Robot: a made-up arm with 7 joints. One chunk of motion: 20 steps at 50 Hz.
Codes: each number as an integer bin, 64 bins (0 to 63) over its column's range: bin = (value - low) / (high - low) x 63, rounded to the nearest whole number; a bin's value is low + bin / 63 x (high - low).
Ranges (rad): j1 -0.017..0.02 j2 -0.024..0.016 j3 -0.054..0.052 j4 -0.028..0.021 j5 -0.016..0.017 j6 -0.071..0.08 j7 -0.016..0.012
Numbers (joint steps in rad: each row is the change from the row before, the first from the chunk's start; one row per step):
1: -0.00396 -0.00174 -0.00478 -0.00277 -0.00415 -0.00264 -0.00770
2: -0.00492 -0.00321 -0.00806 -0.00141 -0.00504 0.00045 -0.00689
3: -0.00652 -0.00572 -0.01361 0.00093 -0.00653 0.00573 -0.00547
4: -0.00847 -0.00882 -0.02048 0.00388 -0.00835 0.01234 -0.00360
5: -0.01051 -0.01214 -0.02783 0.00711 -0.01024 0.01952 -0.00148
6: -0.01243 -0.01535 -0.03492 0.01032 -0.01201 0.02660 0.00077
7: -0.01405 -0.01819 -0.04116 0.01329 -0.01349 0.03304 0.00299
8: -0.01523 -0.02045 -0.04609 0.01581 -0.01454 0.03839 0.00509
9: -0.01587 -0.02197 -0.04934 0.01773 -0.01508 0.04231 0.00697
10: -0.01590 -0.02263 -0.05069 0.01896 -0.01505 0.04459 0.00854
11: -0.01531 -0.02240 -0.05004 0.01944 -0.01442 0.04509 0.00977
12: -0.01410 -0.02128 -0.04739 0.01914 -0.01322 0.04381 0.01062
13: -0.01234 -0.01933 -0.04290 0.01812 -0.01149 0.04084 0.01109
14: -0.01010 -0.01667 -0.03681 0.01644 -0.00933 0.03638 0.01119
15: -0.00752 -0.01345 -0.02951 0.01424 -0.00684 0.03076 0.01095
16: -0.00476 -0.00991 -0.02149 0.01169 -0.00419 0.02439 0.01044
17: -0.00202 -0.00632 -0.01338 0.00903 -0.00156 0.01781 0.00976
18: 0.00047 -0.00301 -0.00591 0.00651 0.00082 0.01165 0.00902
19: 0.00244 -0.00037 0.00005 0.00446 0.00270 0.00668 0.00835
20: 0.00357 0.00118 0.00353 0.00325 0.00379 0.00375 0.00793
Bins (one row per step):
1: 22 35 29 32 23 29 19
2: 21 33 27 34 21 30 20
3: 18 29 24 37 18 32 24
4: 15 24 20 41 15 35 28
5: 11 19 16 45 11 38 33
6: 8 14 11 49 8 41 38
7: 5 9 8 53 5 43 43
8: 3 6 5 56 3 46 47
9: 2 3 3 59 2 47 52
10: 2 2 2 60 2 48 55
11: 3 3 2 61 3 48 58
12: 5 4 4 61 5 48 60
13: 8 7 7 59 9 47 61
14: 12 12 10 57 13 45 61
15: 16 17 15 54 17 42 61
16: 21 22 19 51 23 40 59
17: 26 28 24 48 28 37 58
18: 30 33 29 44 32 34 56
19: 33 37 32 42 36 32 55
20: 35 40 34 40 38 31 54

